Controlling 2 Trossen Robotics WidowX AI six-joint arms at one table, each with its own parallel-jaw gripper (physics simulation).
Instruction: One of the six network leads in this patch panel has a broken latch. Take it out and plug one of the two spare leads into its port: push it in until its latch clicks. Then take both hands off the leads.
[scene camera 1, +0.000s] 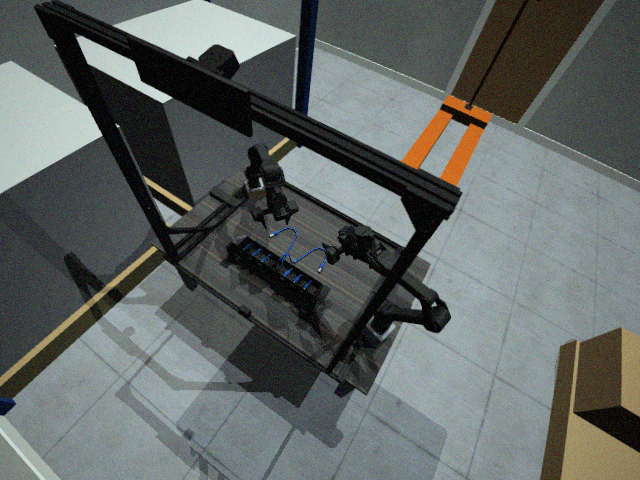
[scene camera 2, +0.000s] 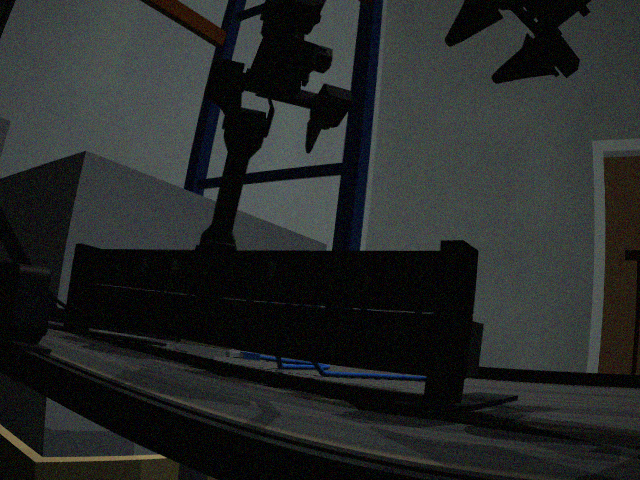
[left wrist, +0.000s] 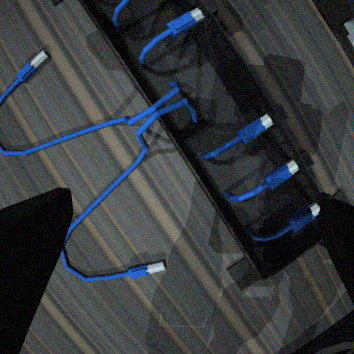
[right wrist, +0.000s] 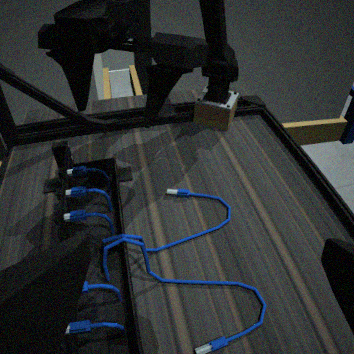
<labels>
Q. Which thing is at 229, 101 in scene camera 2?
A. My left gripper.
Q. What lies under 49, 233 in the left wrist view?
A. My left gripper.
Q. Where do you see my left gripper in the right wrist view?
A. At 112, 117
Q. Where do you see my right gripper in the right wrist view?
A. At 209, 250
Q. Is my left gripper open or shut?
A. Open.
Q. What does my left gripper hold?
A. Nothing.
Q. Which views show my right gripper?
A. Scene camera 1, scene camera 2 and the right wrist view only.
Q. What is my right gripper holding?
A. Nothing.
</labels>
